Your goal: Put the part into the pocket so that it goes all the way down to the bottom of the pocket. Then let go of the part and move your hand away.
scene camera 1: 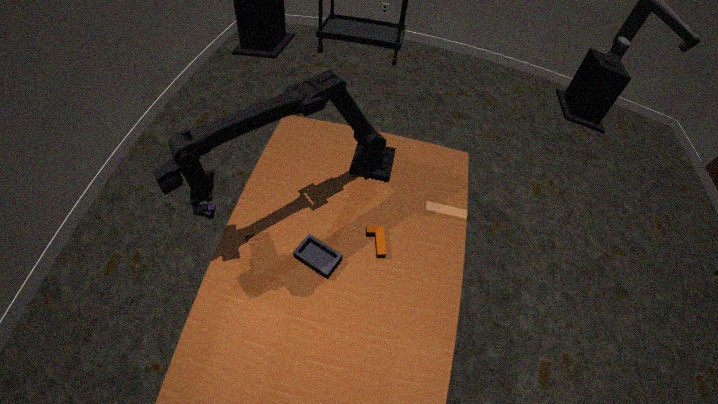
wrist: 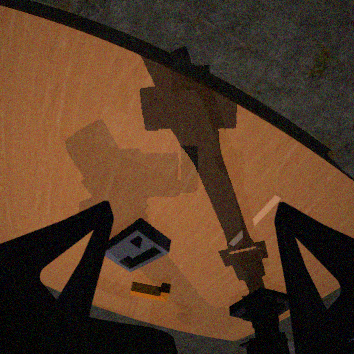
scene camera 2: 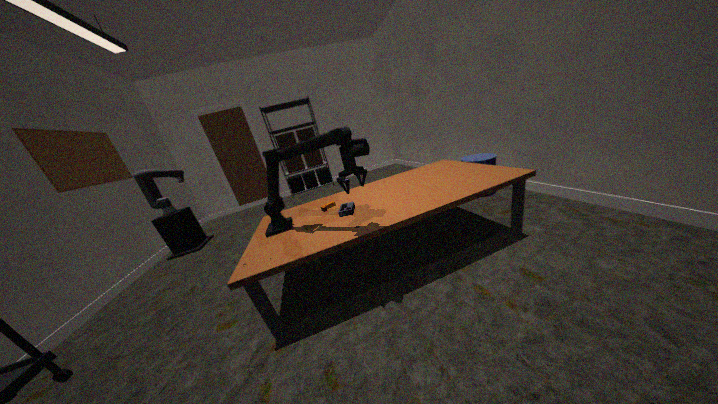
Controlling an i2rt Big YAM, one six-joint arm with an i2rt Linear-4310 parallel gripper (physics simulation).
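Where they show: gripper, fingertip midpoint: (scene camera 1: 210,205) (wrist: 191,210) (scene camera 2: 355,190); arm's base, origin of the base link: (scene camera 1: 373,159) (wrist: 262,309) (scene camera 2: 279,224).
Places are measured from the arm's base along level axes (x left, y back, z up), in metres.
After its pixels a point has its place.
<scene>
The part, an orange L-shaped piece (scene camera 1: 380,243) @[x 0.104, y -0.362, z 0.001 m] (scene camera 2: 327,206) @[x 0.084, y -0.342, z -0.010 m] (wrist: 146,288) @[x 0.090, y -0.362, z -0.014 m], lies flat on the table, apart from the pocket block. The pocket is a recess in a dark grey rectangular block (scene camera 1: 310,266) @[x -0.100, y -0.502, z -0.012 m] (scene camera 2: 346,209) @[x -0.058, y -0.457, z -0.025 m] (wrist: 117,250) @[x -0.076, y -0.492, z 0.008 m], left of the part in scene camera 1; its grey floor shows there, with no part on it. My gripper (scene camera 1: 204,213) @[x -0.420, y -0.487, z 0.195 m] (scene camera 2: 355,187) @[x -0.420, y -0.487, z 0.195 m] (wrist: 191,210) @[x -0.420, y -0.487, z 0.195 m] is open and empty, its fingers wide apart. It hangs high above table level, pointing down, off to the left of the block and the part in scene camera 1.
The wooden table (scene camera 1: 351,341) @[x 0.092, y -0.710, z -0.028 m] (scene camera 2: 451,180) @[x -0.154, y -1.226, z -0.028 m] (wrist: 40,100) @[x -0.318, y -0.728, z -0.028 m] bears the arm's base (scene camera 1: 372,163) @[x 0.004, y -0.041, z 0.021 m] (scene camera 2: 278,226) @[x -0.058, y -0.004, z 0.010 m] beyond the part in scene camera 1. Shadows of the arm cross the table and reach near the block. A cart, pedestals and another arm stand on the floor away from the table.
</scene>
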